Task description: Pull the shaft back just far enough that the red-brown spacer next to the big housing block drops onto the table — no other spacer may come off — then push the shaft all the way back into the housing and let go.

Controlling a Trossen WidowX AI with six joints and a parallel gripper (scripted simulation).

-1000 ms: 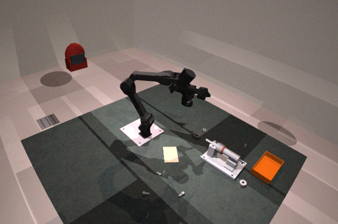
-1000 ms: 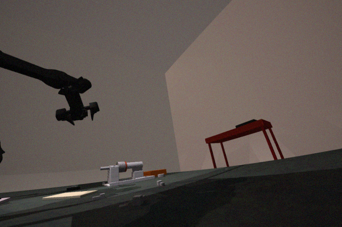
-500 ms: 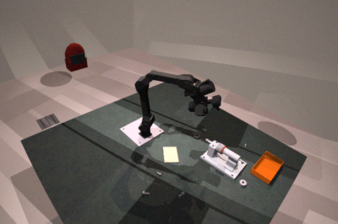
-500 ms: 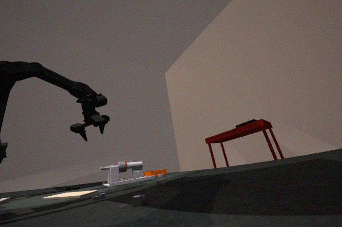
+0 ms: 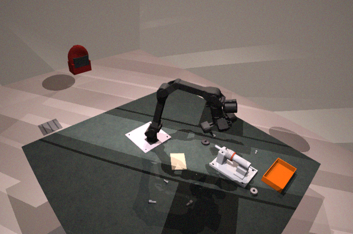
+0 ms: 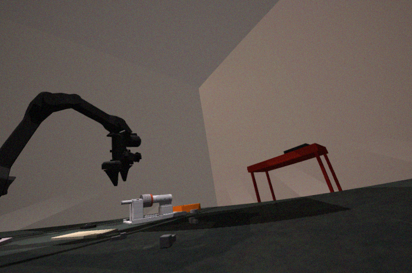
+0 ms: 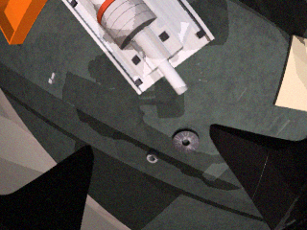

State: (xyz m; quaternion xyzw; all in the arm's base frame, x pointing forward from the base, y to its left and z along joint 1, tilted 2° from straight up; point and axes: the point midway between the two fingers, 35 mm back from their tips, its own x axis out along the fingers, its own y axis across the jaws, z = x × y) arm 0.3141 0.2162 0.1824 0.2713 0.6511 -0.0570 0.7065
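Now: the shaft 90 mm ahead of my gripper tip, 20 mm to the right of it and 80 mm below it. From my gripper tip the other things lie so: orange tray 350 mm ahead, 140 mm to the left, 150 mm below; then cream pad 90 mm behind, 210 mm to the right, 160 mm below.
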